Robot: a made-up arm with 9 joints. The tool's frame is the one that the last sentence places.
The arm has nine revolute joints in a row. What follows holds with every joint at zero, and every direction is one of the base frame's.
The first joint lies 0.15 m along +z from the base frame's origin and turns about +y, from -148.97 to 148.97 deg.
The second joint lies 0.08 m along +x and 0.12 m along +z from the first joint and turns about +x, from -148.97 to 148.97 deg.
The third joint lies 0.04 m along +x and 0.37 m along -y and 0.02 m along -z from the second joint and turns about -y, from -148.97 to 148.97 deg.
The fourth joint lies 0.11 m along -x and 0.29 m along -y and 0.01 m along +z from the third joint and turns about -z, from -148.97 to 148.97 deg.
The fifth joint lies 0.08 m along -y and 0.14 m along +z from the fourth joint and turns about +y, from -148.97 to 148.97 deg.
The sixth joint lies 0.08 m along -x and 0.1 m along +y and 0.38 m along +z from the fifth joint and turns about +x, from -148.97 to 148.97 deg.
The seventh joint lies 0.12 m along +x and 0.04 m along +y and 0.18 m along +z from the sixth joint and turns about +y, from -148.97 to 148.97 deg.
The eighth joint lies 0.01 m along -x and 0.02 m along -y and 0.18 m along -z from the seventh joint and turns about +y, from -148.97 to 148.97 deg.
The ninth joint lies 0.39 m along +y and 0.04 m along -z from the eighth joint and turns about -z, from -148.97 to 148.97 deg.
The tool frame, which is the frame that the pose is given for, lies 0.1 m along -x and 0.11 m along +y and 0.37 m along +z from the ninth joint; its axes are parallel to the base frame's.
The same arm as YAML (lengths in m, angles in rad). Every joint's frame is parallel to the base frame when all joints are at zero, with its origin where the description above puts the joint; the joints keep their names.
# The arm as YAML. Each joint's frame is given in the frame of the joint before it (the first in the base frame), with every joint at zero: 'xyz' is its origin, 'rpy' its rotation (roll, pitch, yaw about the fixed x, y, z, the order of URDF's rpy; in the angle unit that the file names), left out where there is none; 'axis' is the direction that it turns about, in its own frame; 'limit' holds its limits. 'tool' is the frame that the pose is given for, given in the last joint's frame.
units:
  length: m
  angle: rad
joints:
  - name: joint 1
    type: revolute
    origin:
      xyz: [0.0, 0.0, 0.15]
    axis: [0.0, 1.0, 0.0]
    limit:
      lower: -2.6
      upper: 2.6
  - name: joint 2
    type: revolute
    origin:
      xyz: [0.08, 0.0, 0.12]
    axis: [1.0, 0.0, 0.0]
    limit:
      lower: -2.6
      upper: 2.6
  - name: joint 3
    type: revolute
    origin:
      xyz: [0.04, -0.37, -0.02]
    axis: [0.0, -1.0, 0.0]
    limit:
      lower: -2.6
      upper: 2.6
  - name: joint 4
    type: revolute
    origin:
      xyz: [-0.11, -0.29, 0.01]
    axis: [0.0, 0.0, -1.0]
    limit:
      lower: -2.6
      upper: 2.6
  - name: joint 5
    type: revolute
    origin:
      xyz: [0.0, -0.08, 0.14]
    axis: [0.0, 1.0, 0.0]
    limit:
      lower: -2.6
      upper: 2.6
  - name: joint 6
    type: revolute
    origin:
      xyz: [-0.08, 0.1, 0.38]
    axis: [1.0, 0.0, 0.0]
    limit:
      lower: -2.6
      upper: 2.6
  - name: joint 7
    type: revolute
    origin:
      xyz: [0.12, 0.04, 0.18]
    axis: [0.0, 1.0, 0.0]
    limit:
      lower: -2.6
      upper: 2.6
  - name: joint 8
    type: revolute
    origin:
      xyz: [-0.01, -0.02, -0.18]
    axis: [0.0, 1.0, 0.0]
    limit:
      lower: -2.6
      upper: 2.6
  - name: joint 9
    type: revolute
    origin:
      xyz: [0.0, 0.39, -0.04]
    axis: [0.0, 0.0, -1.0]
    limit:
      lower: -2.6
      upper: 2.6
tool:
  origin:
    xyz: [-0.1, 0.11, 0.37]

